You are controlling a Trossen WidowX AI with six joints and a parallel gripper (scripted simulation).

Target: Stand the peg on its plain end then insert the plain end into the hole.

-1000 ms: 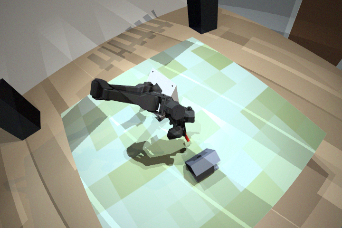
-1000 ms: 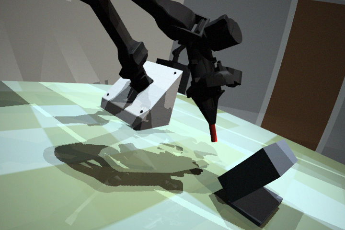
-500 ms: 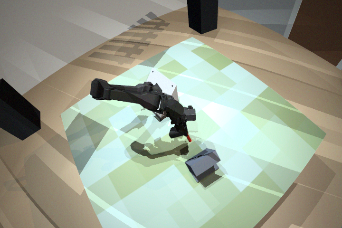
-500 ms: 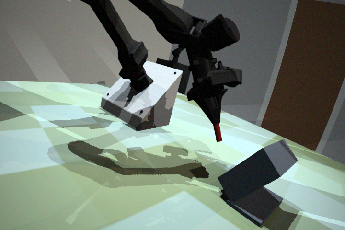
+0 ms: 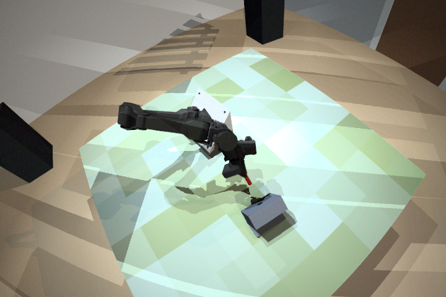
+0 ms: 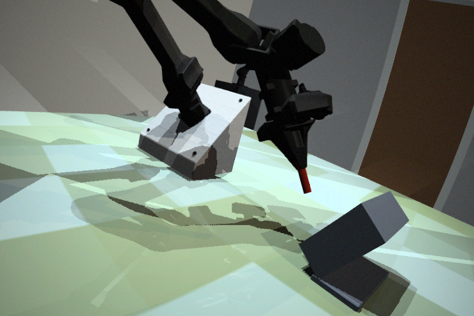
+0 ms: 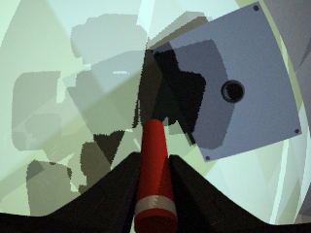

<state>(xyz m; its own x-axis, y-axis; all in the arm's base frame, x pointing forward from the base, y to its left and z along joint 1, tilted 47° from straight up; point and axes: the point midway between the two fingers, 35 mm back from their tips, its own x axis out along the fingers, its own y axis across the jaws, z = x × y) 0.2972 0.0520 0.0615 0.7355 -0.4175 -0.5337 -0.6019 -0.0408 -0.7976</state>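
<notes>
The sloped panel is 13 cm ahead of my gripper tip, 4 cm below it and 1 cm to the right of it. The rest, counted from my gripper tip: flat foot 16 cm ahead, 11 cm below, 1 cm to the right; peg 1 cm behind, 1 cm above.
</notes>
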